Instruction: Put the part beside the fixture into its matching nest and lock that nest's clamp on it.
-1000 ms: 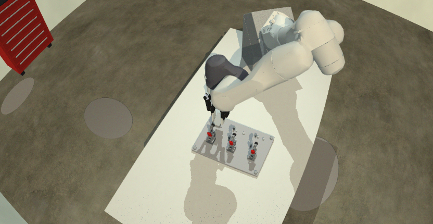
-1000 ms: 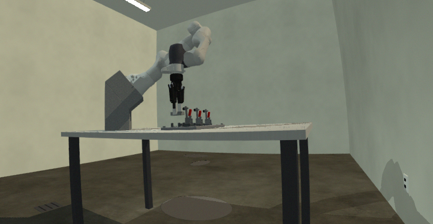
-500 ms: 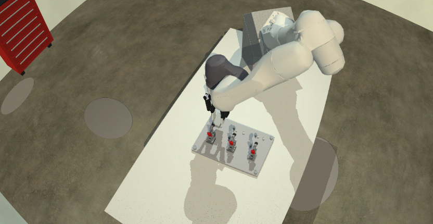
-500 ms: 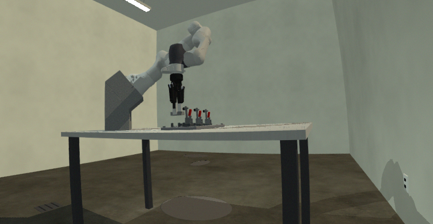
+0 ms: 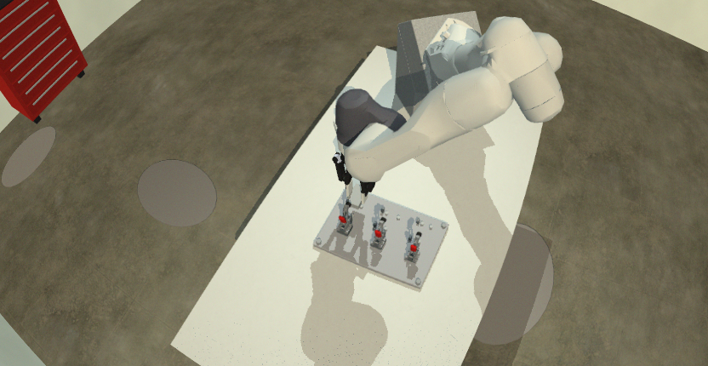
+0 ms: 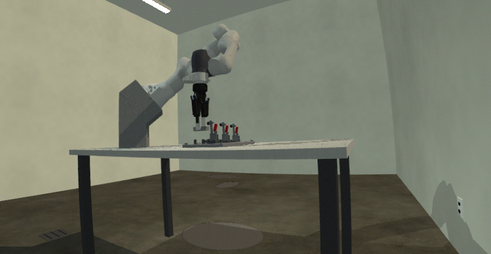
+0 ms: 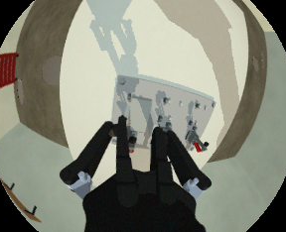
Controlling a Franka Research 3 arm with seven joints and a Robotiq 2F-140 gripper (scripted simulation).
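The pale grey part lies 30 mm below my hand. Also, from my hand: plate 40 mm ahead, 110 mm to the left, 110 mm below.
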